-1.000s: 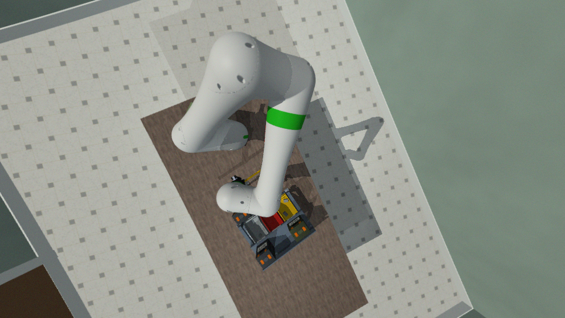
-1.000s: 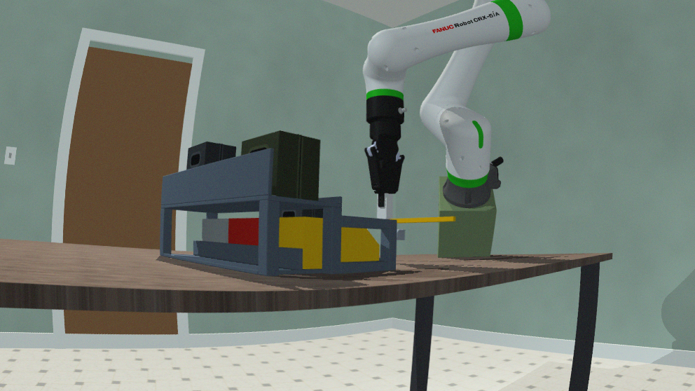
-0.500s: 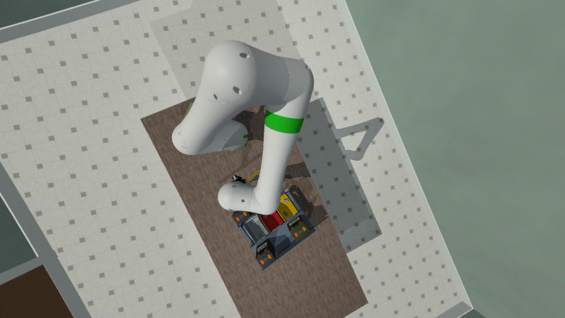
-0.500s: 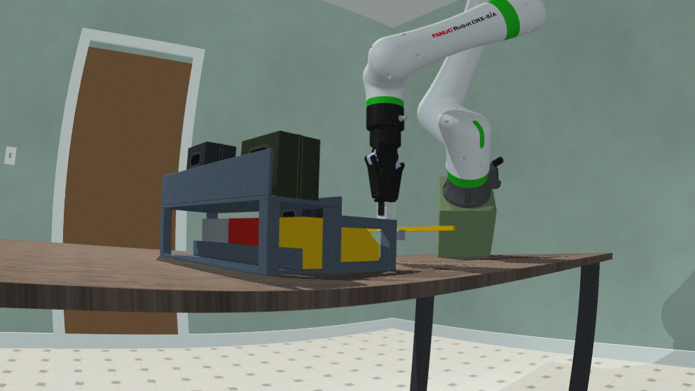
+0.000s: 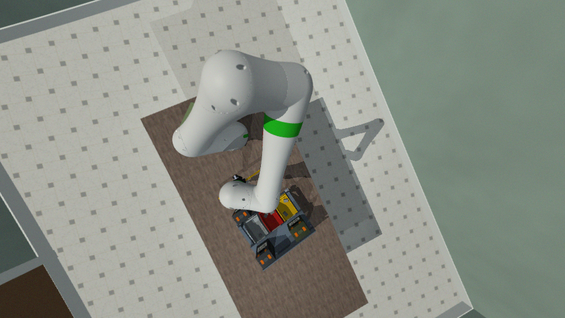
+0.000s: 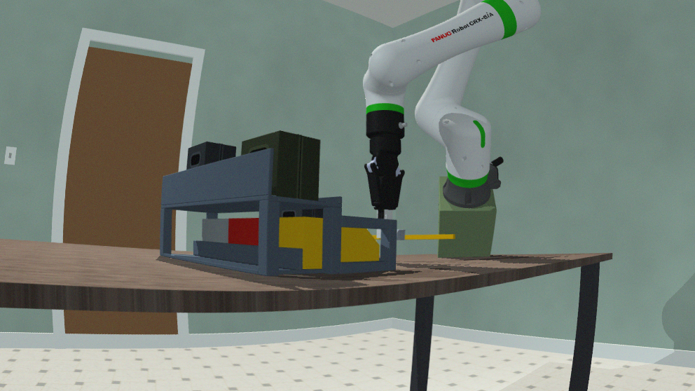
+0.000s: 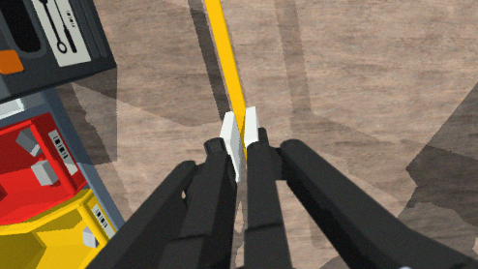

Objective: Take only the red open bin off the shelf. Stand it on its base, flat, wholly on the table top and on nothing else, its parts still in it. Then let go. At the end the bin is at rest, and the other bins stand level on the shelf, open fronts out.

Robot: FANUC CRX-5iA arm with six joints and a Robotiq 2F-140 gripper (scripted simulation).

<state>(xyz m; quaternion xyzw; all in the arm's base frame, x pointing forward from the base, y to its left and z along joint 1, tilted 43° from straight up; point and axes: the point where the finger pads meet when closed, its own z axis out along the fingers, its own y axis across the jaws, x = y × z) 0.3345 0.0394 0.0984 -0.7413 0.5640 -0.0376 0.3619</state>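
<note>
The red open bin is 28 cm ahead of my hand, 13 cm to the left of it and 5 cm below it. From my hand the other things lie so: thin yellow bar 3 cm below; grey bin 33 cm ahead, 5 cm below, 2 cm to the left; yellow bin 24 cm ahead, 23 cm to the left, 5 cm below.
</note>
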